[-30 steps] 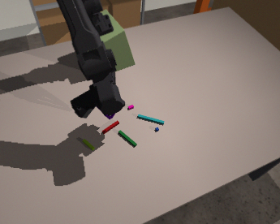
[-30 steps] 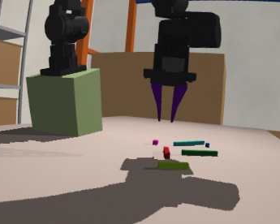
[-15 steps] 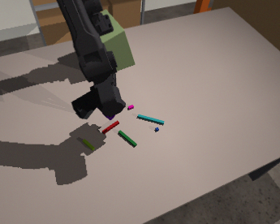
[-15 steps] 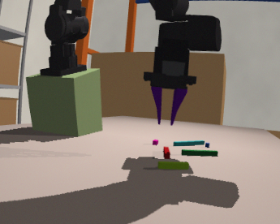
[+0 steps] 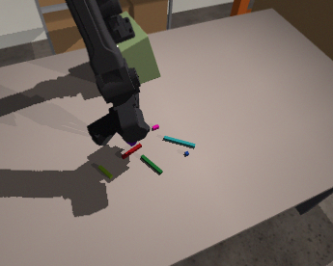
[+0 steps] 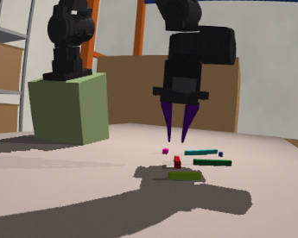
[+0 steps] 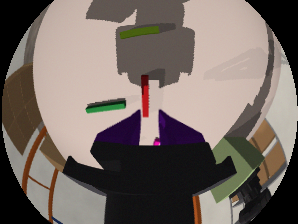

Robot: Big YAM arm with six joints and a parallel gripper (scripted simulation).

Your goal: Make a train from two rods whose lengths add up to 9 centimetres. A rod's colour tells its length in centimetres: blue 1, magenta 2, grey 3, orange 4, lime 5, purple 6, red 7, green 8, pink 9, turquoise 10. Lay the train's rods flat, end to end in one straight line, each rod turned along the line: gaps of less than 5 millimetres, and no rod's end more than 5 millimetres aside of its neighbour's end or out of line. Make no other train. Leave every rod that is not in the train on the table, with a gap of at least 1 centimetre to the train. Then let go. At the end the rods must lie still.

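Now: the red rod 50 mm below my hand and 10 mm ahead of it. Also, from my hand: magenta rod: 90 mm to the left, 60 mm behind, 50 mm below; then lime rod: 90 mm to the right, 50 mm below, 50 mm ahead; then green rod: 70 mm ahead, 50 mm below, 40 mm to the left.
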